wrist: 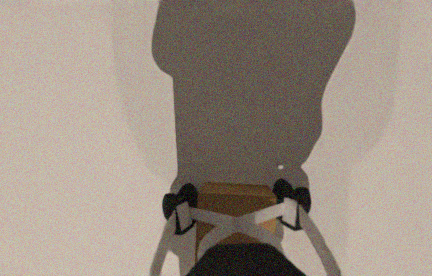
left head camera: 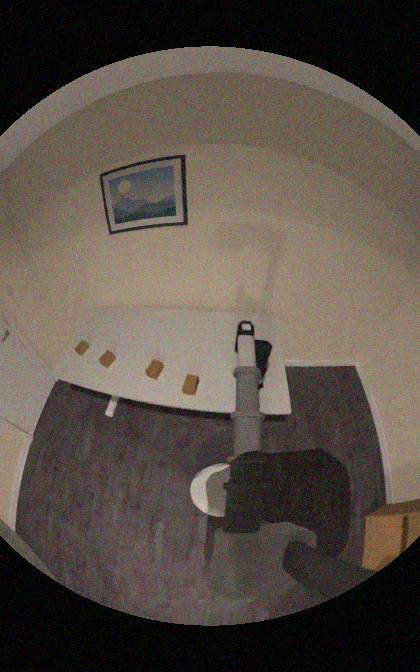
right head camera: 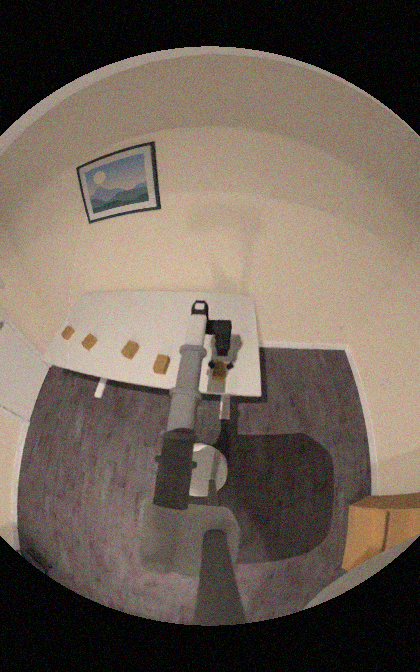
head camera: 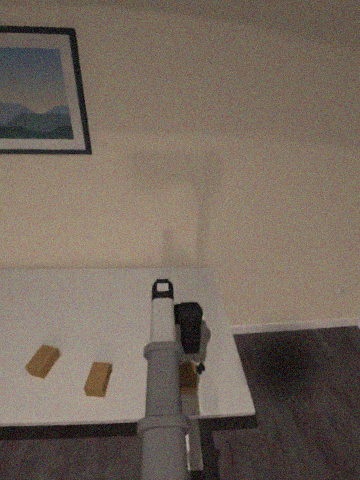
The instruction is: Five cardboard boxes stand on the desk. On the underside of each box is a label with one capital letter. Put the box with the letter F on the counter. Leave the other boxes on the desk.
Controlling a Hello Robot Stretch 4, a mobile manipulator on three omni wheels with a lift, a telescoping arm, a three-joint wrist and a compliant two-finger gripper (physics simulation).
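Frame: origin at the robot's base, x back, y right, z up, level; metres.
Where they show: gripper, between the fingertips: (wrist: 234, 197) (head camera: 186, 371).
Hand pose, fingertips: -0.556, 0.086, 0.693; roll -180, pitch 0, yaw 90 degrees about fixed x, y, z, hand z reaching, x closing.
Note:
Things, the pixels of their top centre, and the offset from my fingertips, as dx, dy, dz. Level surfaces: height alone.
- cardboard box, centre of its top: (wrist: 234, 254) (head camera: 187, 373) +0.032, -0.003, +0.050
- white desk, height of its surface: dz +0.000
- nearest box, centre of its top: (head camera: 97, 375) +0.026, -0.306, +0.050
A cardboard box (head camera: 188, 378) (right head camera: 219, 373) (wrist: 225, 202) stands near the desk's right end. My gripper (right head camera: 220, 365) (wrist: 234, 197) is shut on it, with one dark fingertip against each side. In the left head camera view the arm hides this box. The other four boxes stand to the left along the front of the white desk (head camera: 100, 320) (left head camera: 200, 330) (right head camera: 140, 310): a nearest box (head camera: 98, 379) (left head camera: 190, 384) (right head camera: 161, 364), a second (head camera: 42, 361) (left head camera: 154, 369) (right head camera: 130, 349), a third (left head camera: 107, 359) (right head camera: 89, 341) and a leftmost box (left head camera: 82, 348) (right head camera: 68, 332). No letter shows.
The telescoping arm (head camera: 164, 390) (left head camera: 247, 395) (right head camera: 186, 385) reaches over the desk. A wooden cabinet-like piece (left head camera: 382, 540) (right head camera: 367, 530) stands at the lower right. A pale flat surface (left head camera: 20, 385) (right head camera: 20, 370) is at the far left. I cannot tell which is the counter. A wall is behind the desk.

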